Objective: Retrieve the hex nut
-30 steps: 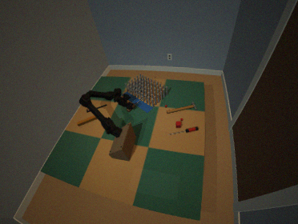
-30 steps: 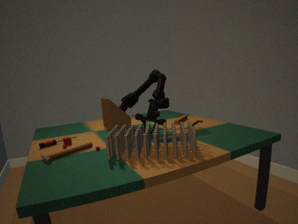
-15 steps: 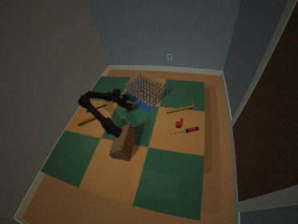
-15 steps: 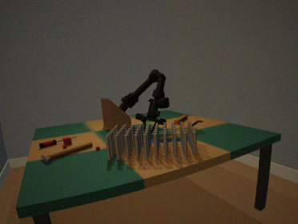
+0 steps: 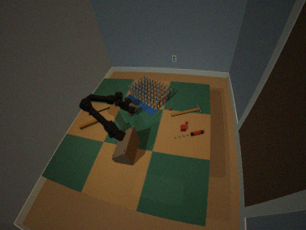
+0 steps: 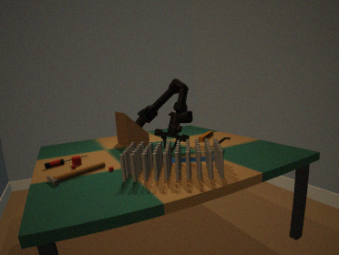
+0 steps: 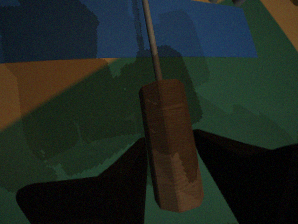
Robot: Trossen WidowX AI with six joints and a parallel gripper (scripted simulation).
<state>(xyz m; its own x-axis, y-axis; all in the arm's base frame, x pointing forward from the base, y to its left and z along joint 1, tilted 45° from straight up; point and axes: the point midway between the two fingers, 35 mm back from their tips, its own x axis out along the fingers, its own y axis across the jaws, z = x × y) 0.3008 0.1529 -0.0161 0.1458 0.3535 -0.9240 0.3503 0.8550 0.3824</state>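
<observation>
Right now the blue taped strip is 130 mm ahead of my gripper tip, 20 mm below it and 10 mm to the right of it. The rest, counted from my gripper tip: red cube 480 mm to the right, 60 mm behind; then orange stick 360 mm to the left, 230 mm behind.
</observation>
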